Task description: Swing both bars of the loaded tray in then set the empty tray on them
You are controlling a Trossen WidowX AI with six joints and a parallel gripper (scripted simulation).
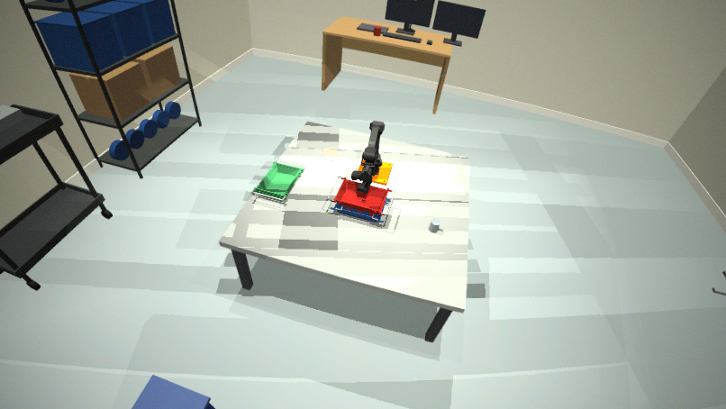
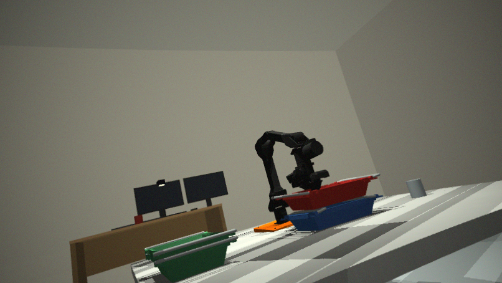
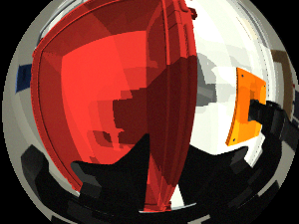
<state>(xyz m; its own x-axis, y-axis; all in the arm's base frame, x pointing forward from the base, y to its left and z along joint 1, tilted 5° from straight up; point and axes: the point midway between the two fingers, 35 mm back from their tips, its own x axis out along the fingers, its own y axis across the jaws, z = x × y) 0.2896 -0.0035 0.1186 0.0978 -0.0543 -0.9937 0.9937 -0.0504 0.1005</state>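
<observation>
The red tray lies 8 cm ahead of my gripper tip and 3 cm above it. Also, from my gripper tip: paper (40 cm behind, 32 cm to the right, 8 cm below); then grey cup (44 cm to the left, 10 cm ahead, 5 cm below).
</observation>
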